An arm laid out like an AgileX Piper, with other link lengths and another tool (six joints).
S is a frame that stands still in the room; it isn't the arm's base.
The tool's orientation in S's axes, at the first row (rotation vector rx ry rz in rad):
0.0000, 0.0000, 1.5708
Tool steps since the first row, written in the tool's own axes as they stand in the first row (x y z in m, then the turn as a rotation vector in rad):
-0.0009, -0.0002, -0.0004, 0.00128, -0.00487, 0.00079
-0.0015, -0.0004, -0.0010, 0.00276, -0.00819, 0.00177
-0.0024, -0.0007, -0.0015, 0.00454, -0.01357, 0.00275
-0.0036, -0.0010, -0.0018, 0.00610, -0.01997, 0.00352
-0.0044, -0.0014, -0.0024, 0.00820, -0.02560, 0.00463
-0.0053, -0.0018, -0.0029, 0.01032, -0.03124, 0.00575
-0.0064, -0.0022, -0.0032, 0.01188, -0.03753, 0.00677
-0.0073, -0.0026, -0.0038, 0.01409, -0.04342, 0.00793
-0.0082, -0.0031, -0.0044, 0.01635, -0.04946, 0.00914
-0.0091, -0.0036, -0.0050, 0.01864, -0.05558, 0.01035
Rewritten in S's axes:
0.0002, -0.0009, -0.0004, 0.00487, 0.00128, 0.00079
0.0004, -0.0015, -0.0010, 0.00819, 0.00276, 0.00177
0.0007, -0.0024, -0.0015, 0.01357, 0.00454, 0.00275
0.0010, -0.0036, -0.0018, 0.01997, 0.00610, 0.00352
0.0014, -0.0044, -0.0024, 0.02560, 0.00820, 0.00463
0.0018, -0.0053, -0.0029, 0.03124, 0.01032, 0.00575
0.0022, -0.0064, -0.0032, 0.03753, 0.01188, 0.00677
0.0026, -0.0073, -0.0038, 0.04342, 0.01409, 0.00793
0.0031, -0.0082, -0.0044, 0.04946, 0.01635, 0.00914
0.0036, -0.0091, -0.0050, 0.05558, 0.01864, 0.01035

